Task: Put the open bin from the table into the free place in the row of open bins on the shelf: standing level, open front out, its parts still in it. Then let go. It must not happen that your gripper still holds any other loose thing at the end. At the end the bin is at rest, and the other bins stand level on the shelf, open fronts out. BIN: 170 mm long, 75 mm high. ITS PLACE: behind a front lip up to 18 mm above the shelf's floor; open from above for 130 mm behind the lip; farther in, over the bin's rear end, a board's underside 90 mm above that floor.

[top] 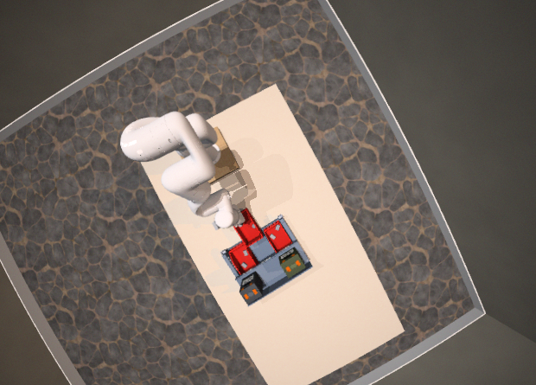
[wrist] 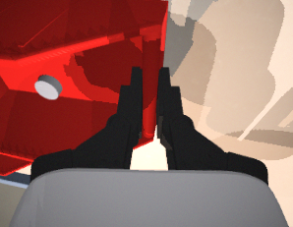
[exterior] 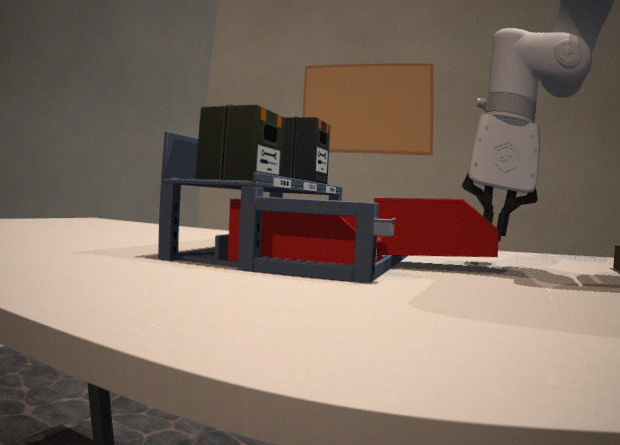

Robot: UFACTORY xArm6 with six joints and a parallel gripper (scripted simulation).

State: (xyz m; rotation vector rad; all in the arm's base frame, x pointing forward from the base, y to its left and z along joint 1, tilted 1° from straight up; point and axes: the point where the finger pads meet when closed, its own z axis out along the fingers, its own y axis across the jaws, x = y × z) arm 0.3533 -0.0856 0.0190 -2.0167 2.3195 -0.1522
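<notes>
My gripper is now 270 mm short of the shelf, 40 mm to the left of it and 60 mm above it. Also, from my hand: black box 310 mm ahead, 160 mm to the right, 100 mm above; then green box 350 mm ahead, 60 mm to the left, 90 mm above.
</notes>
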